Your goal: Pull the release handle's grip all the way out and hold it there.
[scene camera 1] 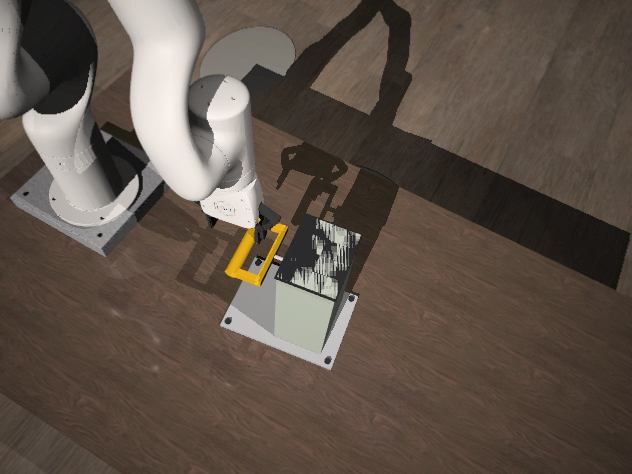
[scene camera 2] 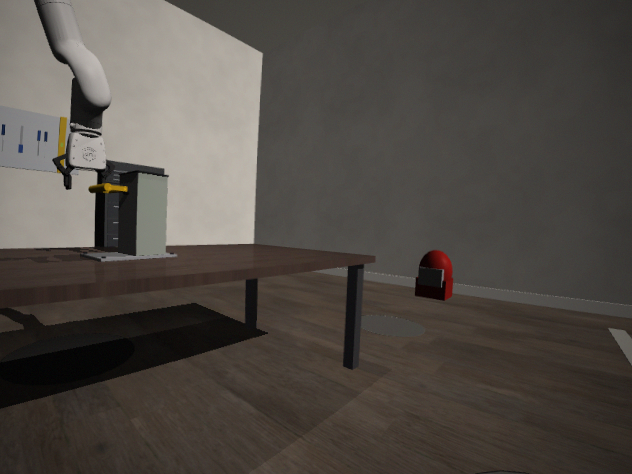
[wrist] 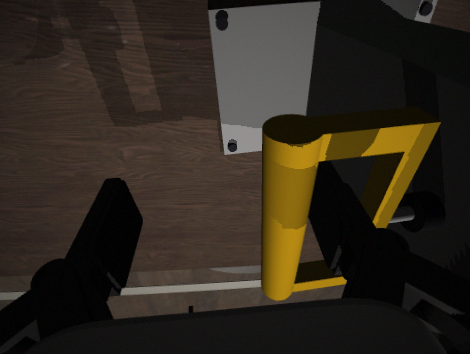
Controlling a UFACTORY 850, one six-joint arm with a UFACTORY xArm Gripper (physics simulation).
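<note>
The yellow release handle is a rectangular frame with a thick round grip bar (scene camera 1: 242, 253) (scene camera 2: 98, 188) (wrist: 286, 200). A short metal rod (scene camera 1: 278, 258) (wrist: 401, 216) joins its back bar to the side of a tall dark and pale-green box (scene camera 1: 300, 316) (scene camera 2: 151, 214). A short stretch of rod shows. My gripper (scene camera 1: 235, 229) (scene camera 2: 84, 184) (wrist: 220, 190) is open and empty, pointing down, at about the handle's height. The grip bar stands between the fingers, much nearer the right finger in the wrist view. That finger is within the handle's opening, close to the bar; contact cannot be told.
The box stands on a bolted light plate (scene camera 1: 250, 329) (scene camera 2: 109, 256) (wrist: 265, 65) on the wooden table (scene camera 1: 433, 357) (scene camera 2: 219, 262). The arm's grey base block (scene camera 1: 109, 242) is at the left. A dark rack (scene camera 2: 111, 219) shows behind the box. A red object (scene camera 2: 436, 262) is farther right.
</note>
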